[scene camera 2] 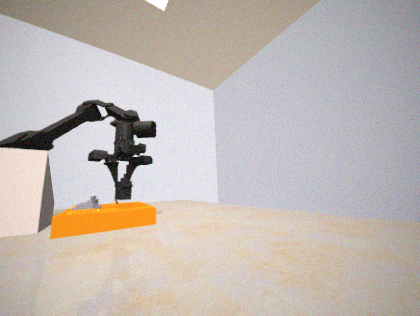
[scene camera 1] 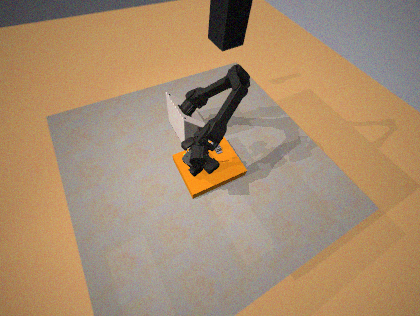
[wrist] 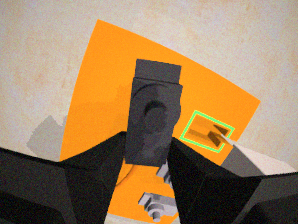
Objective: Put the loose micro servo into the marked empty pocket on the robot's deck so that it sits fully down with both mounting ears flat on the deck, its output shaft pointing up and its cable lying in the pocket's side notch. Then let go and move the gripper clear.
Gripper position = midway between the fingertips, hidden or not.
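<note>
I can see my gripper [scene camera 2: 121, 184], and from the wrist I can see my gripper [wrist: 147, 139] again. A micro servo [wrist: 155, 108] is visible to me as well.
</note>
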